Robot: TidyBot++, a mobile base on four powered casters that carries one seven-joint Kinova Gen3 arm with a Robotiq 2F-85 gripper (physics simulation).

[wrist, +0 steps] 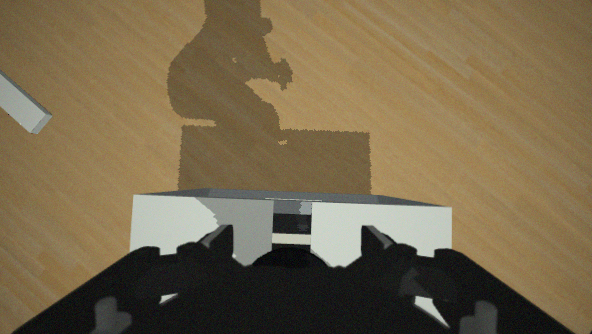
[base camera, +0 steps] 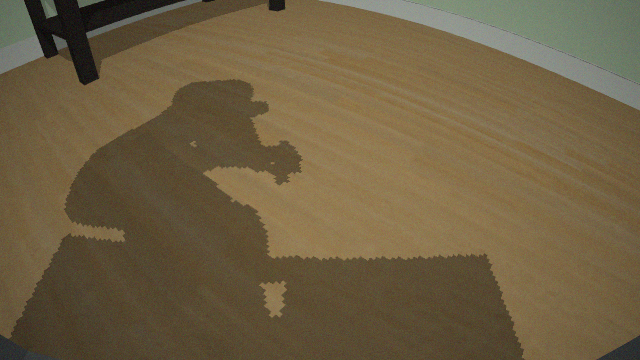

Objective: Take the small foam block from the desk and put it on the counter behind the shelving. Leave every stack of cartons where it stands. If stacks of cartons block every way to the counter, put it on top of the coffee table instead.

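Frame: origin at the arm's base, x back, y left, z down, level; millimetres.
Where they show: gripper, between the fingertips: [wrist: 296, 239].
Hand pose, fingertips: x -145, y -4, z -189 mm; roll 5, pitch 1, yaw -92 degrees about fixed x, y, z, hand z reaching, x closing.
Observation:
After its pixels a point has its place.
My gripper [wrist: 296, 239] @(z -189, x -145, y -5 mm) is open and empty in the wrist view, with its two dark fingers apart above the white top of the robot's own base. The foam block, the desk, the counter, the shelving, the stacks of cartons and the coffee table cannot be made out in either view.
Dark legs and a low crossbar of a piece of furniture [base camera: 82, 50] @(z 297, x -886, y 660 mm) stand at the upper left of the base camera view, near the pale green wall [base camera: 575, 35] @(z 235, x -1147, y -938 mm) and its white baseboard [base camera: 500, 37] @(z 343, x -1298, y -710 mm). A white bar-like piece [wrist: 22, 107] shows at the wrist view's left edge. The robot's shadow lies on the wood floor.

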